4 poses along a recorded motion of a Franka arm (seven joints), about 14 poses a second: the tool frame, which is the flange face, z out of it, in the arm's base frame.
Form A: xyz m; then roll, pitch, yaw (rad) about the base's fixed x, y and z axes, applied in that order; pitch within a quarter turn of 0, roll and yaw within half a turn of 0.
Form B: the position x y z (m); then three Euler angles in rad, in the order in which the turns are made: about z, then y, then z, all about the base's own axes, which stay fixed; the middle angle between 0 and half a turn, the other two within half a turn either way. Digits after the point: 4 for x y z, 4 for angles.
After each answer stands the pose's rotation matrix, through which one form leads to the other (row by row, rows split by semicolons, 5 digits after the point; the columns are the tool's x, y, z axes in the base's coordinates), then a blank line. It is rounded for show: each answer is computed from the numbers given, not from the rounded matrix.
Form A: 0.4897, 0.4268, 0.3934, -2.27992, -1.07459, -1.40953
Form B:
0.4897, 0.4268, 0.3934, -2.7517, 1.8860, -0.4851
0.07645 -0.53556 0.84103; -0.46992 -0.76330 -0.44334; 0.87940 -0.36132 -0.31002

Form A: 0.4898, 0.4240, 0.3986, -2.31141, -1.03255, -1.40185
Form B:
0.4898, 0.4240, 0.3986, -2.7265, 1.9240, -0.4966
0.08620 -0.55858 0.82496; -0.50533 -0.73813 -0.44699; 0.85861 -0.37835 -0.34589

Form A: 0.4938, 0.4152, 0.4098, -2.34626, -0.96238, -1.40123
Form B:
0.4938, 0.4152, 0.4098, -2.6800, 1.9824, -0.5079
0.09646 -0.59112 0.80079; -0.56337 -0.69569 -0.44568; 0.82055 -0.40816 -0.40013

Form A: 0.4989, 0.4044, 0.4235, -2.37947, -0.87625, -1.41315
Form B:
0.4989, 0.4044, 0.4235, -2.6196, 2.0522, -0.5201
0.10048 -0.63111 0.76915; -0.63210 -0.63750 -0.44051; 0.76834 -0.44192 -0.46298

